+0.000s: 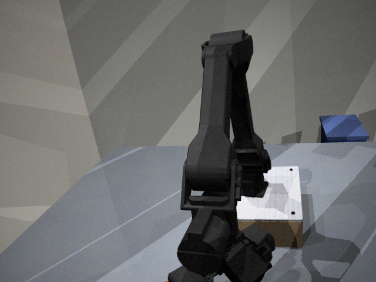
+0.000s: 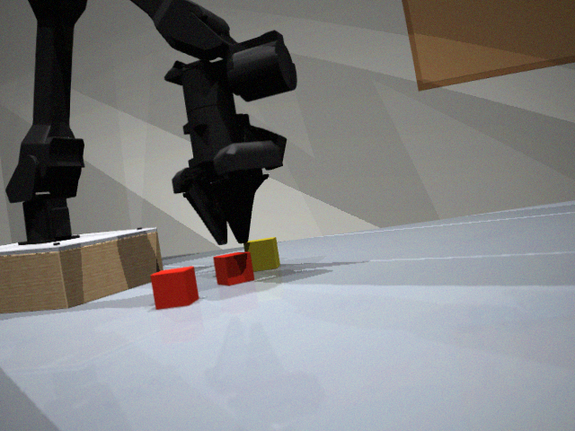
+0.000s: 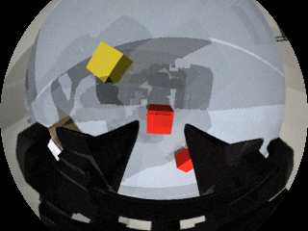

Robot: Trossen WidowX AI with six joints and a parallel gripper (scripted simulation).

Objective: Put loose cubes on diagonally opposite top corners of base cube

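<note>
Now: gripper tip 10 cm to the right of the yellow cube, 3 cm past it and 2 cm above it.
</note>
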